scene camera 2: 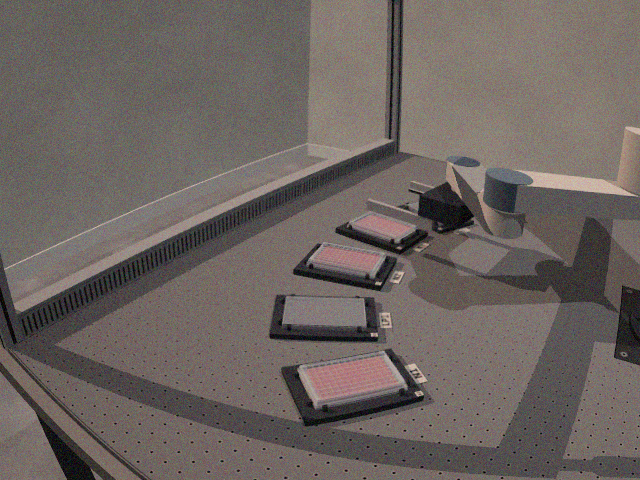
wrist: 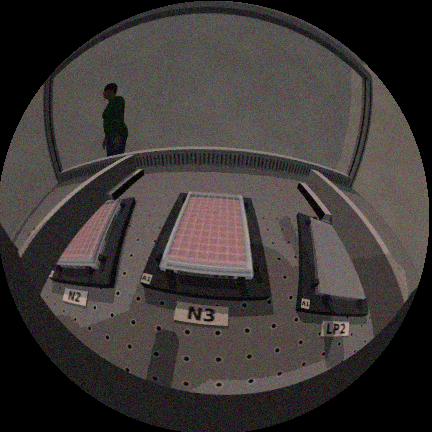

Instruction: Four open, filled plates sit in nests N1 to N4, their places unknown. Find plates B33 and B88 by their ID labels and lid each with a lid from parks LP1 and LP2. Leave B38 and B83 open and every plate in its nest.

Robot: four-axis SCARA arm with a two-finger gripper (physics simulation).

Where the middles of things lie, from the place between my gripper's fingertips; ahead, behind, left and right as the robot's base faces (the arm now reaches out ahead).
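Scene:
For the nest n3 (scene camera 2: 342,230), my gripper's 1 cm short of it and 9 cm above it. Going from my hand, the lid park LP2 (wrist: 333,306) is 16 cm to the right, 4 cm behind and 9 cm below. The lid park LP1 (scene camera 2: 276,331), that's 36 cm to the left of my hand, 9 cm below it and 7 cm behind it. And there's the nest N1 (scene camera 2: 310,416), which is 9 cm below my hand, 20 cm behind and 48 cm to the left.

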